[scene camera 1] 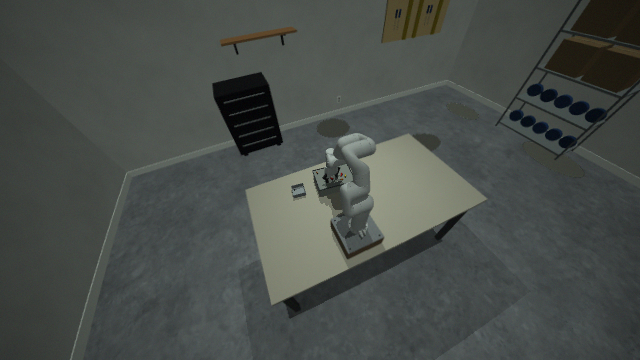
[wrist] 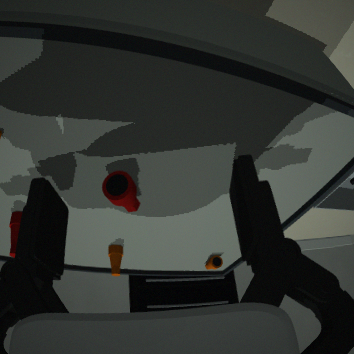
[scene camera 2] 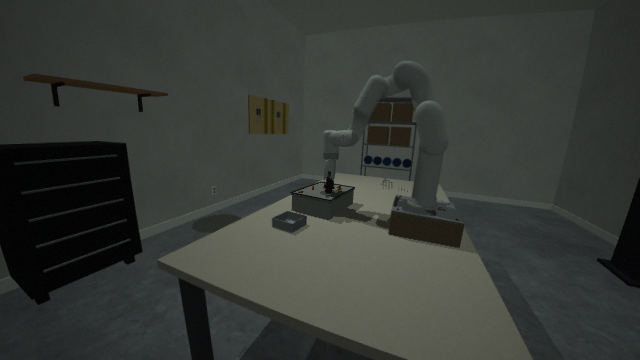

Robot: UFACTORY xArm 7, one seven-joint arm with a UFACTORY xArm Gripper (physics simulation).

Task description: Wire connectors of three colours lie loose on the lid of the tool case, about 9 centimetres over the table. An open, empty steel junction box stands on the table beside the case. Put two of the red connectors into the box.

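Places are measured from the arm's base along level axes (x ahead, y left, z up), in metres.
Pixels of known places: gripper, fingertip midpoint: (scene camera 1: 331, 179) (wrist: 140, 183) (scene camera 2: 329, 191); arm's base, origin of the base link: (scene camera 1: 357, 225) (scene camera 2: 422, 205).
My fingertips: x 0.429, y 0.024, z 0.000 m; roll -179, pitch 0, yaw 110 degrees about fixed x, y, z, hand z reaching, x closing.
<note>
For each thing: its top centre in the pictures, then the offset to it from my fingertips. Level surfaces: height alone.
- grey tool case, middle of its top: (wrist: 75, 217) (scene camera 2: 324, 189) (scene camera 1: 333, 174) 0.047 m ahead, 0.032 m right, 0.005 m down
- second red connector, middle of its top: (wrist: 15, 255) 0.061 m ahead, 0.069 m right, 0.019 m up
- open steel junction box, middle of its top: (scene camera 2: 289, 216) (scene camera 1: 298, 189) 0.052 m ahead, 0.268 m left, 0.059 m down
- pale table, its level: 0.097 m down
My gripper (scene camera 1: 331, 176) (scene camera 2: 329, 186) (wrist: 140, 183) is open and empty, low over the lid of the grey tool case (scene camera 1: 330, 191) (scene camera 2: 311, 205) (wrist: 175, 240). In the wrist view a red connector (wrist: 131, 201) lies on the lid between the two fingers' lines, nearer the left finger, its dark mouth towards the camera. A second red connector (wrist: 15, 232) is partly hidden behind the left finger. Orange connectors (wrist: 115, 256) (scene camera 2: 301, 191) lie near the lid's edge. The open steel junction box (scene camera 1: 298, 195) (scene camera 2: 281, 224) stands beside the case; I see no connector in it.
The case and box stand on the pale table (scene camera 1: 300, 250) (scene camera 2: 325, 265). The arm's base block (scene camera 1: 357, 240) (scene camera 2: 425, 228) stands on the table near its edge. A black drawer cabinet (scene camera 1: 250, 115) (scene camera 2: 70, 200) stands on the floor beyond the table.
</note>
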